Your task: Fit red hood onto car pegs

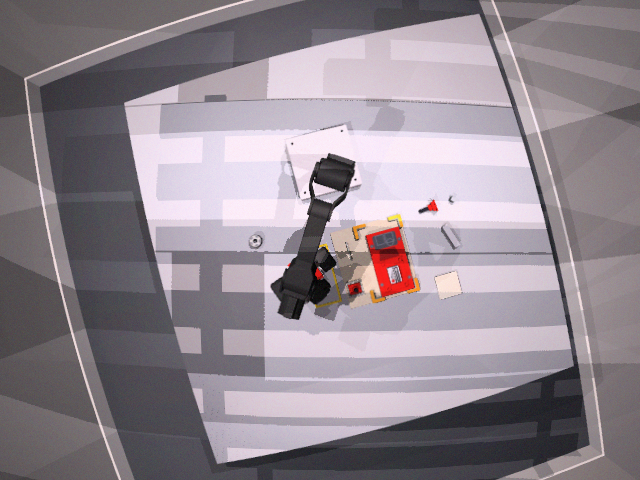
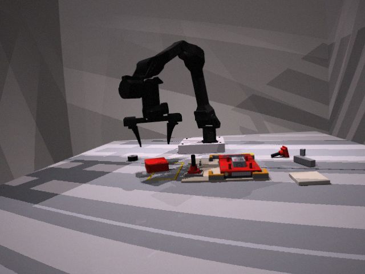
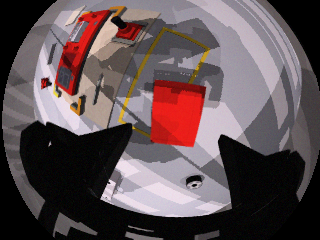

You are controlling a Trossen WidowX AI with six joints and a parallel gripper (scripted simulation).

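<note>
Now: the red hood 6 cm below my gripper tip. From my gripper tip the other things lie so: tan tile: 40 cm to the left, 23 cm ahead, 7 cm below.
</note>
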